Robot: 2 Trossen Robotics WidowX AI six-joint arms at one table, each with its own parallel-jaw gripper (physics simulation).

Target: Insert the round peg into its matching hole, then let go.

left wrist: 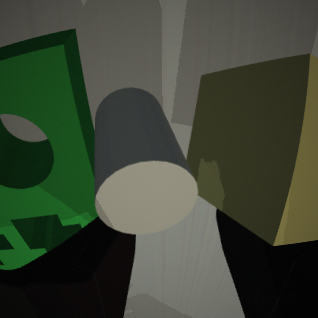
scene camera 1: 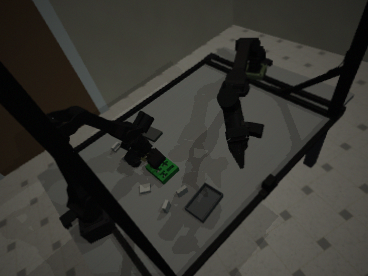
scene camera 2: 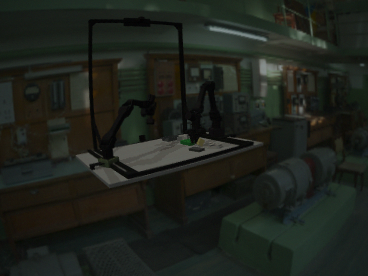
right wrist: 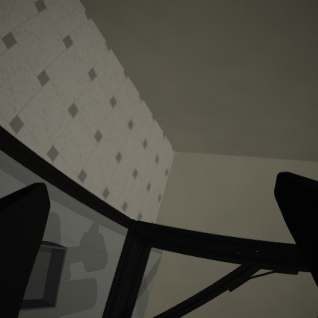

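In the left wrist view a grey round peg [left wrist: 139, 164] stands on the table between the green hole board [left wrist: 41, 82] and a yellow cube [left wrist: 252, 142]. The board's round hole [left wrist: 25, 158] is empty. My left gripper [left wrist: 176, 206] [scene camera 1: 155, 162] [scene camera 2: 194, 140] is low over the peg, fingers partly open, one on each side, gripping nothing. In scene camera 1 the gripper hides the peg and the cube, and the board [scene camera 1: 167, 171] [scene camera 2: 186, 142] shows beside it. My right gripper [scene camera 1: 241, 164] [scene camera 2: 150, 121] [right wrist: 164, 190] hangs open and empty high above the table.
A dark tray [scene camera 1: 203, 202] [scene camera 2: 196, 149] lies near the front edge. Small white blocks [scene camera 1: 144, 188] [scene camera 1: 182, 190] [scene camera 1: 166, 205] lie in front of the board, another [scene camera 1: 116, 146] behind the left arm. A grey flat plate [scene camera 1: 154, 133] lies behind it. A black frame rail [scene camera 1: 177, 78] rims the table.
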